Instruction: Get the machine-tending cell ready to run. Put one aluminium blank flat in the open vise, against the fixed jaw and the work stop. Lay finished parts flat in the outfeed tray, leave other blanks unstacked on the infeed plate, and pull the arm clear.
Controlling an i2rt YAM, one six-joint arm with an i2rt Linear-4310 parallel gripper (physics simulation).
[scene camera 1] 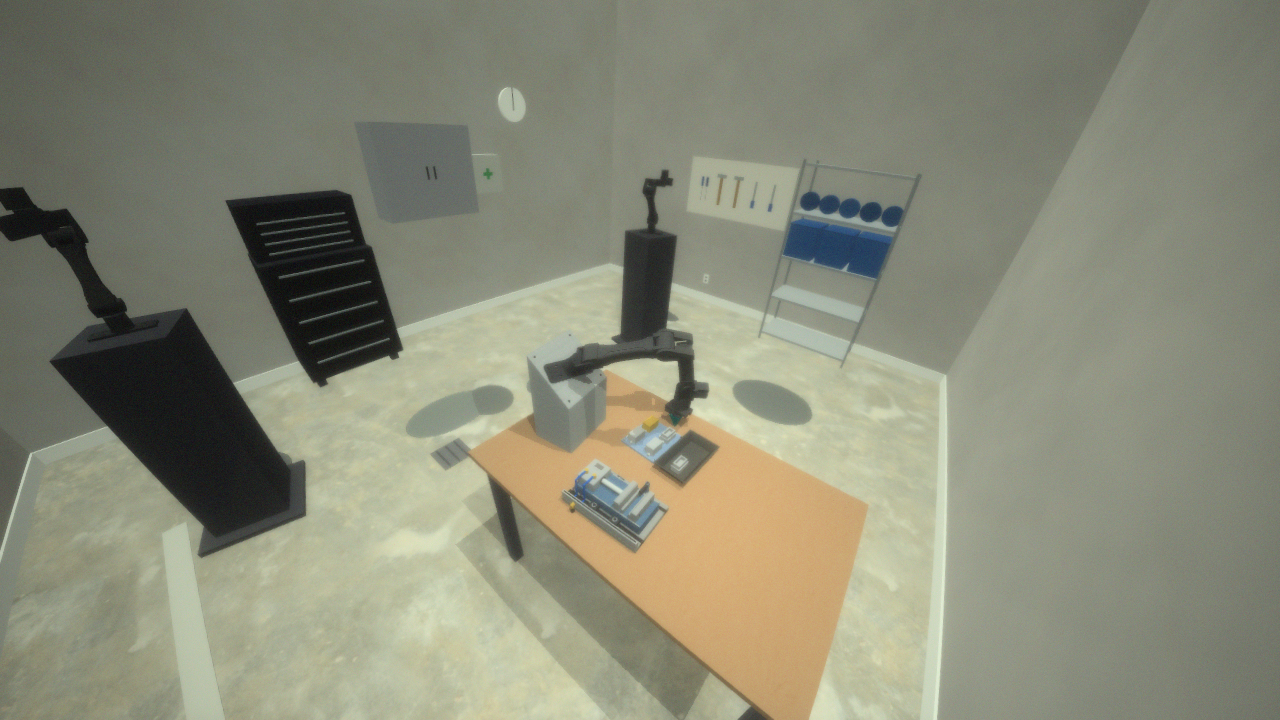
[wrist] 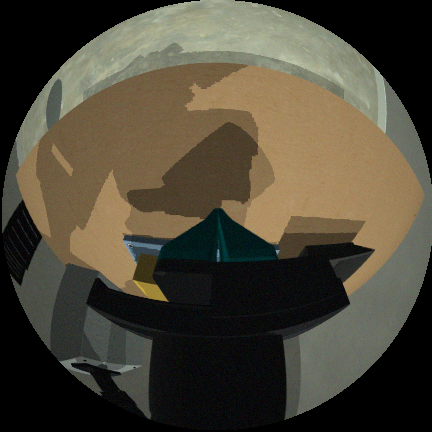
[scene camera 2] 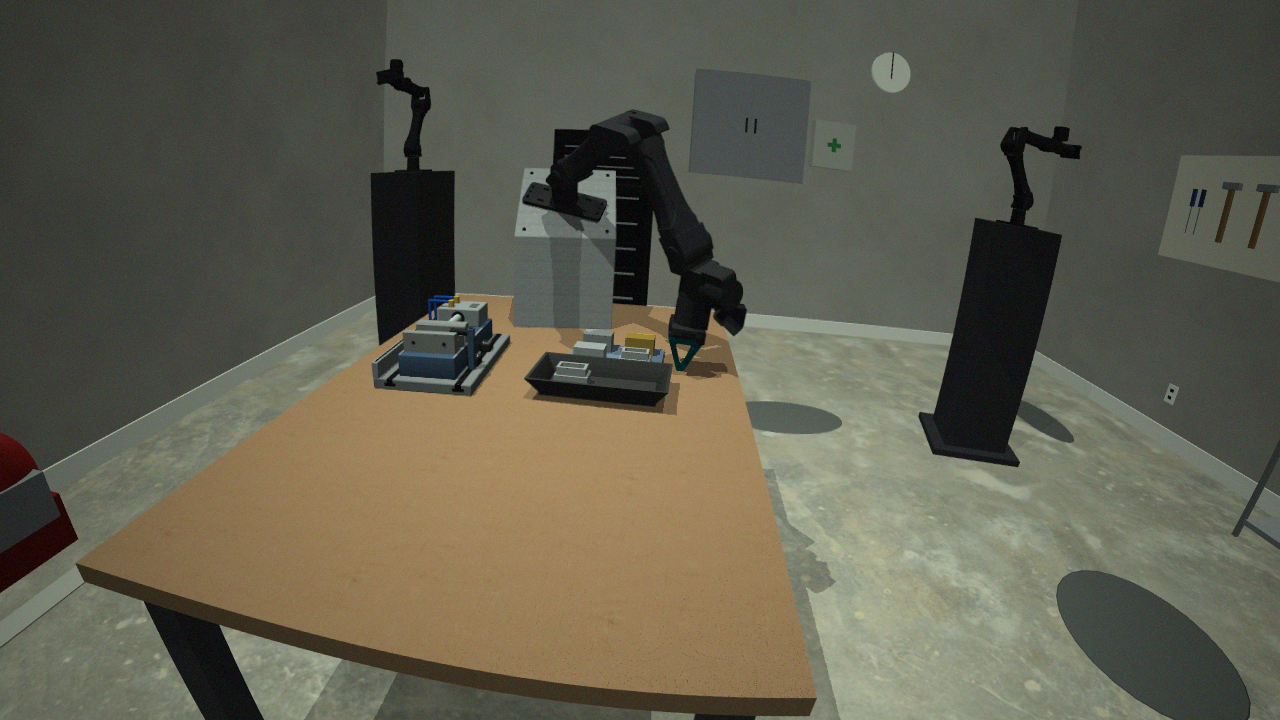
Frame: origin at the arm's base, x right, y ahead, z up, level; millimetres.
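Seen in the pictures: gripper, fingertip midpoint: (scene camera 1: 675,425) (wrist: 217,214) (scene camera 2: 679,370); arm's base, origin of the base link: (scene camera 1: 569,368) (wrist: 97,369) (scene camera 2: 564,202).
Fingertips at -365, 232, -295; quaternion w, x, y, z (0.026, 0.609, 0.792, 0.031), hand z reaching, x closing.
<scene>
Offsets run from my fingertips to a thing's top centre, as dx, dy, dz.
My gripper (scene camera 1: 676,424) (scene camera 2: 681,367) (wrist: 217,214) is shut and empty, its teal fingertips low over the table beside the blue infeed plate {+133, +8, +8} (scene camera 1: 637,448) (scene camera 2: 659,355) (wrist: 142,246). Two plain grey blanks {+186, -31, +44} (scene camera 1: 636,433) {+170, +57, +44} (scene camera 2: 591,349) lie apart on that plate, with a pocketed part {+81, +41, +43} (scene camera 1: 668,434) (scene camera 2: 635,354). Another pocketed part {+153, +182, +47} (scene camera 1: 680,462) (scene camera 2: 572,368) lies flat in the dark outfeed tray (scene camera 1: 702,448) (scene camera 2: 599,391). The blue and grey vise {+432, +170, +99} (scene camera 1: 617,501) (scene camera 2: 433,362) stands on the table's other side; I make out no blank between its jaws.
A yellow block {+99, -48, +44} (scene camera 1: 650,422) (scene camera 2: 640,341) (wrist: 152,291) sits on the infeed plate, near my fingers. The grey arm pedestal (scene camera 1: 565,413) (scene camera 2: 563,282) stands at the table's far end. The tray adjoins the plate. Blue hoses (scene camera 1: 583,483) (scene camera 2: 440,302) rise at the vise's end.
</scene>
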